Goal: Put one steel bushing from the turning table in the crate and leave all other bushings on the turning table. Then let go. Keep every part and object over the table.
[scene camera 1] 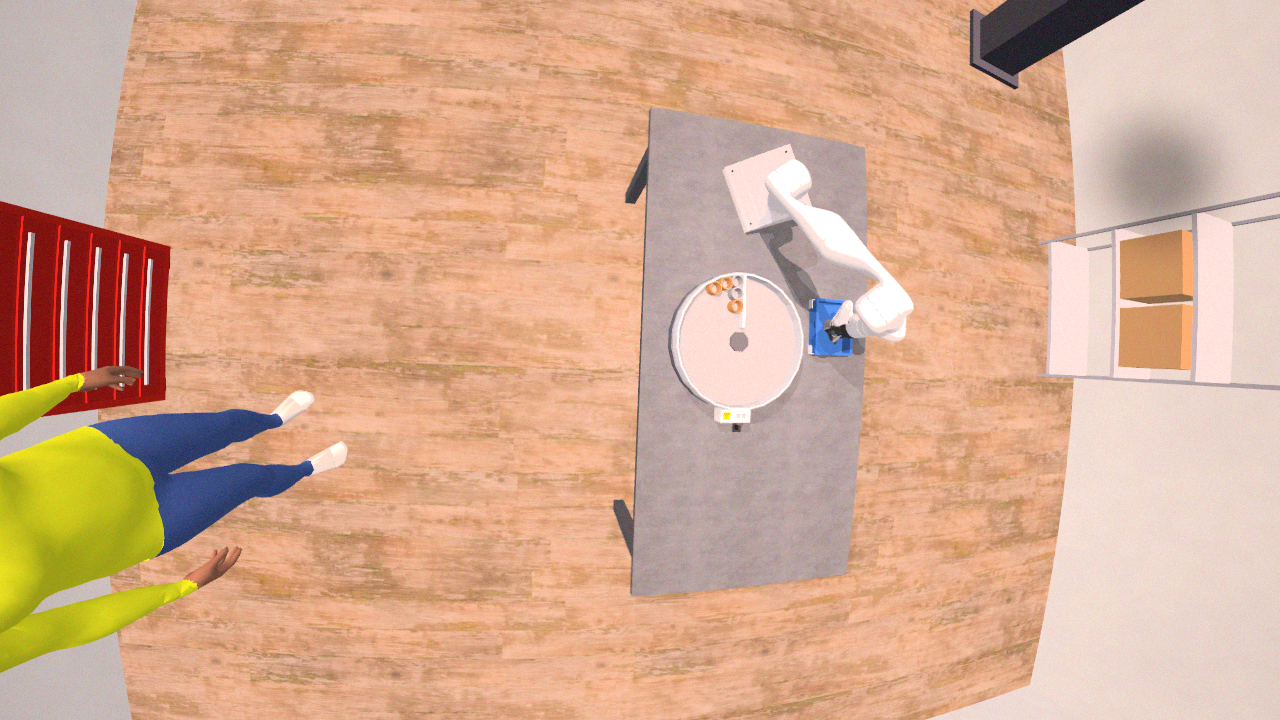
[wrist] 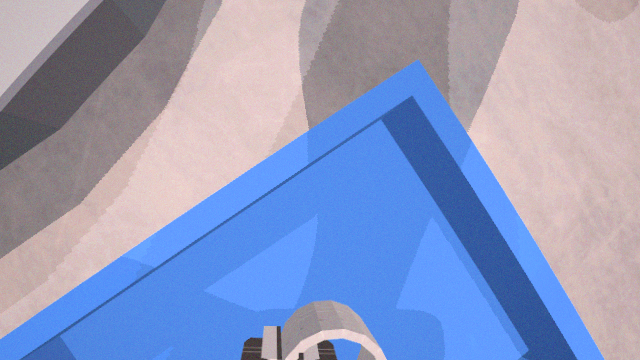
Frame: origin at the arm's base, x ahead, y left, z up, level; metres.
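Where they show: gripper, fingertip midpoint: [scene camera 1: 827, 328] [wrist: 287, 349].
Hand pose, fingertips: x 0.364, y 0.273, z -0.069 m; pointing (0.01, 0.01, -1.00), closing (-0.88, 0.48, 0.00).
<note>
After its pixels a point has its place.
My gripper [scene camera 1: 830, 334] @(y 0.273, x 0.364, z -0.069 m) [wrist: 294, 347] @(y 0.273, x 0.364, z -0.069 m) is shut on a grey steel bushing [wrist: 325, 317] @(y 0.263, x 0.344, z -0.052 m), gripping it by its ring wall at the bottom edge of the wrist view. The gripper is over the blue crate [scene camera 1: 817, 345] @(y 0.223, x 0.432, z -0.034 m) [wrist: 250, 187] @(y 0.209, x 0.346, z -0.034 m); the bushing shows against the crate's floor, and its exact height above that floor cannot be told. The round turning table [scene camera 1: 760, 376] @(y 0.031, x 0.567, z -0.031 m) [wrist: 75, 65] @(y 0.134, x 0.389, z -0.060 m) stands left of the crate in the scene view. On it are grey bushings [scene camera 1: 736, 293] [scene camera 1: 737, 281] and copper-coloured bushings [scene camera 1: 734, 306] [scene camera 1: 713, 288] [scene camera 1: 725, 283], grouped near the far rim.
A thin white divider [scene camera 1: 743, 308] @(y -0.083, x 0.373, z 0.007 m) stands on the turning table beside the bushings. A white control box [scene camera 1: 732, 415] @(y -0.043, x 0.702, z -0.027 m) is at its near rim. The crate stands close to the right edge of the grey table [scene camera 1: 742, 510] @(y 0.082, x 1.022, z -0.084 m). The arm's base plate [scene camera 1: 747, 192] @(y -0.104, x -0.013, z -0.040 m) is at the far end.
</note>
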